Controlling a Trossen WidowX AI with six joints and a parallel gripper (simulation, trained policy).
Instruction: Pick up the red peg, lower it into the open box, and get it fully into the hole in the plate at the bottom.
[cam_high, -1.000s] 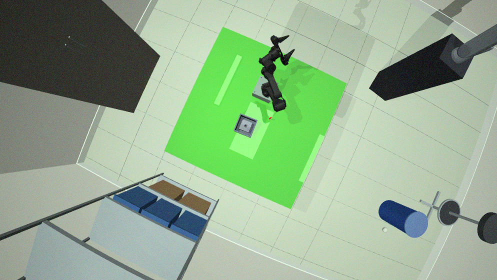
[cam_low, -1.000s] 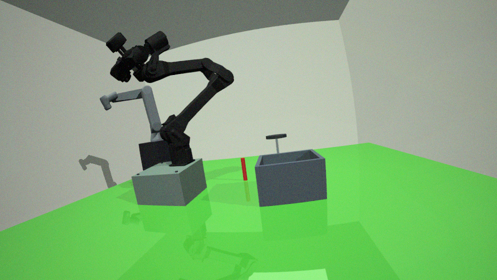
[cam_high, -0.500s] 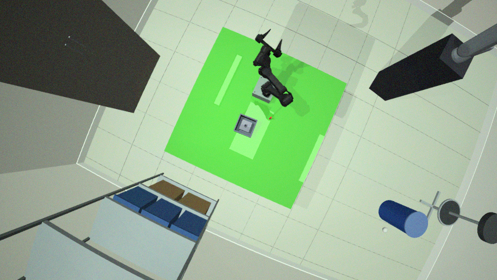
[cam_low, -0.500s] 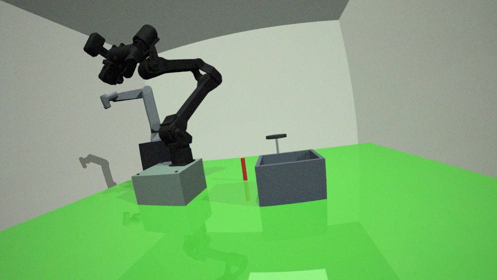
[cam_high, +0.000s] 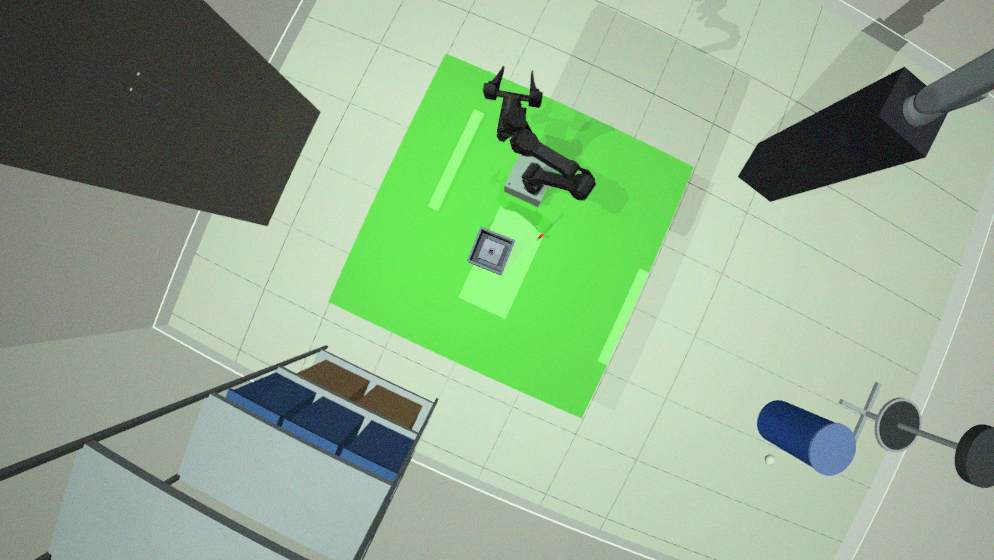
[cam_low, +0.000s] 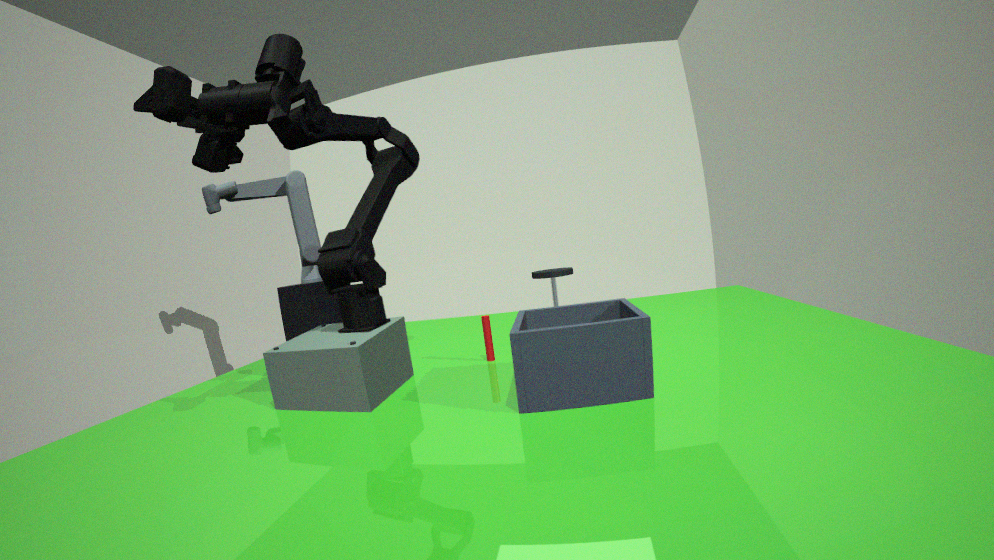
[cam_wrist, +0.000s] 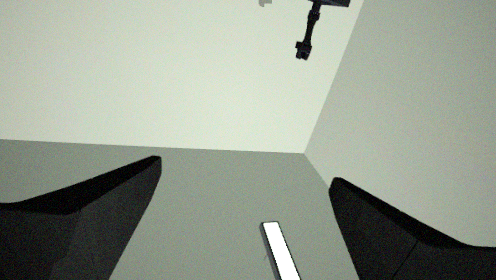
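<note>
My gripper tip is now 420 mm above the red peg, 370 mm to the right of it and 320 mm short of it. Also, from my gripper tip: dark grey box (500 mm ahead, 430 mm below, 230 mm to the left); then plate (500 mm ahead, 410 mm below, 230 mm to the left).
</note>
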